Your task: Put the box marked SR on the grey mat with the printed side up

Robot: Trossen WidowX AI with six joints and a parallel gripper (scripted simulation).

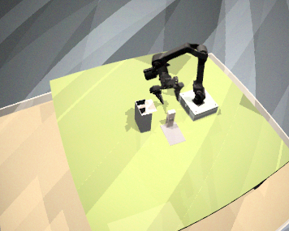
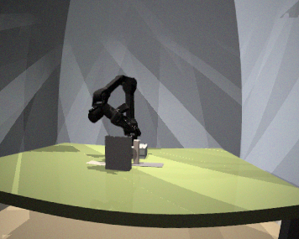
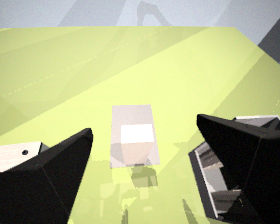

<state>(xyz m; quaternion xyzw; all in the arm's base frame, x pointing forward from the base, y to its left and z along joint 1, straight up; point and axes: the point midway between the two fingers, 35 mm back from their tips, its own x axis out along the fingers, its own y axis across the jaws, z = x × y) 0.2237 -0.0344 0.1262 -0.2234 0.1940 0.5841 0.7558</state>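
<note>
Right now my gripper tip is 20 mm short of the grey mat, 70 mm to the right of it and 170 mm above it. Round my gripper tip: white card: 10 mm ahead, 170 mm to the right, 170 mm below.
</note>
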